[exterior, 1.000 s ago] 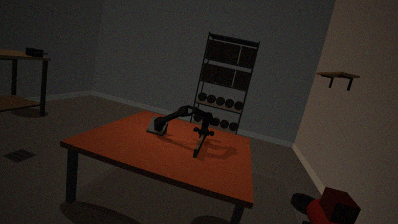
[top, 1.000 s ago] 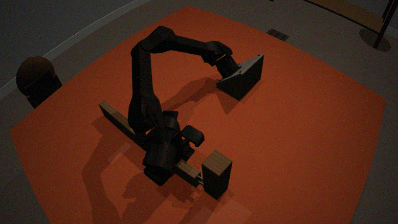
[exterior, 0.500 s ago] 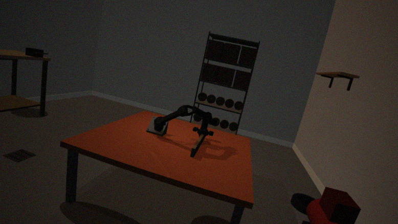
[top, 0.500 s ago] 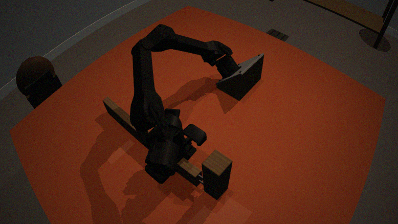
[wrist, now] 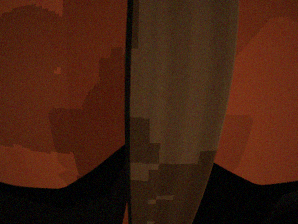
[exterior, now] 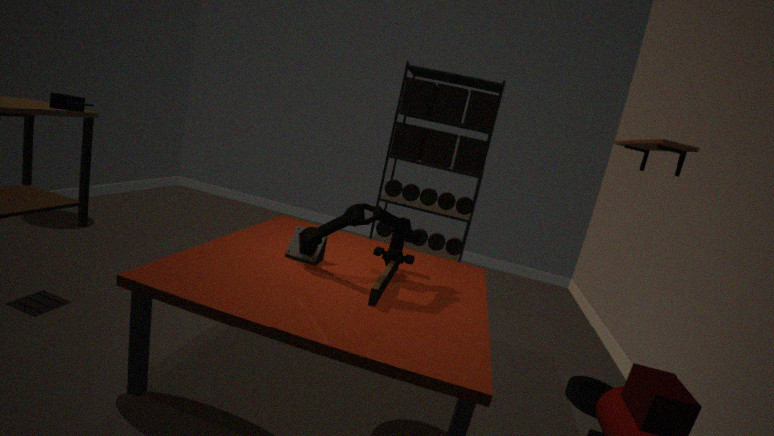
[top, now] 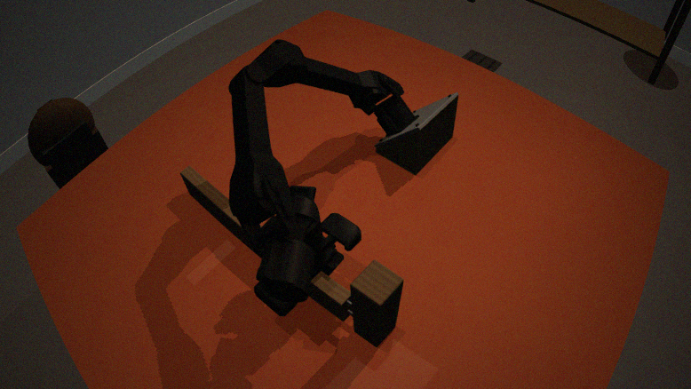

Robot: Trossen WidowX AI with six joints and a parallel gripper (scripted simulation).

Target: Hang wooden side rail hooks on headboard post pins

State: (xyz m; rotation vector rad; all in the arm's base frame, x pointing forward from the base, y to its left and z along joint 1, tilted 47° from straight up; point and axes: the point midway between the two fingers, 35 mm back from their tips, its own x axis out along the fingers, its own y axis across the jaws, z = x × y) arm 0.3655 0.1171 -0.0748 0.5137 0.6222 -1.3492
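Now: the wooden headboard post 120 mm to the left of my gripper tip, 70 mm above it and 20 mm behind it.
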